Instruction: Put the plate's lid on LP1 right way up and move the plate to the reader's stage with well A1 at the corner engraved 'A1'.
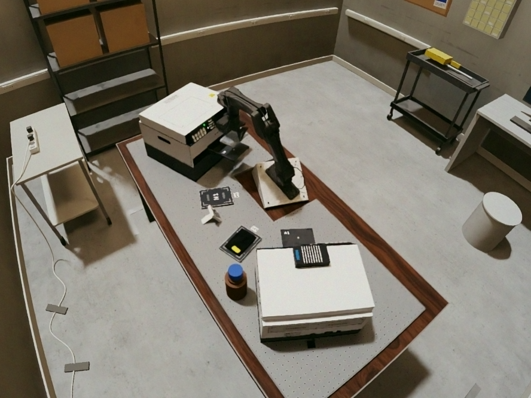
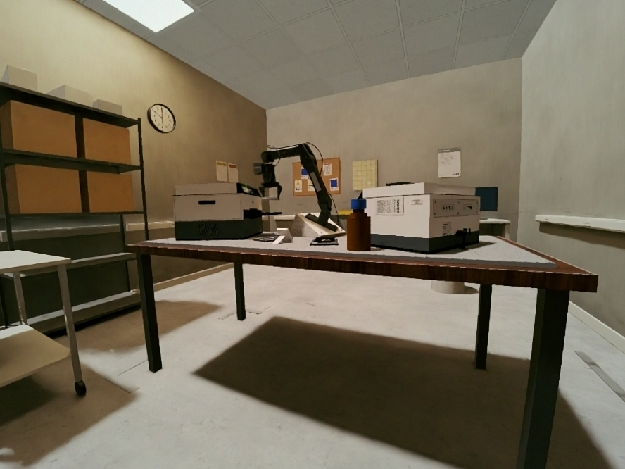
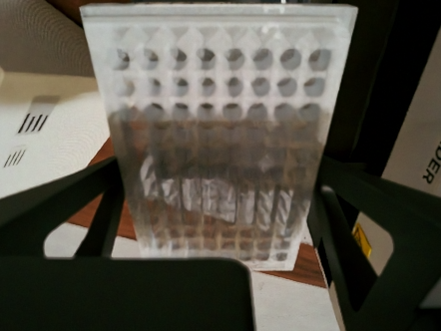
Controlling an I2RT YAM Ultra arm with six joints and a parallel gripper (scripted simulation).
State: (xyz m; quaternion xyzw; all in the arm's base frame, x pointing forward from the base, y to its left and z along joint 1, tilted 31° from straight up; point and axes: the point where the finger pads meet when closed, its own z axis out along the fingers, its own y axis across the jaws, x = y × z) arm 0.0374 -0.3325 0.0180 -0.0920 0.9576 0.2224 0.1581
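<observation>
Right now the well plate is right at my hand. Also, from my hand: label: 380 mm to the left, 220 mm below, 190 mm ahead.
</observation>
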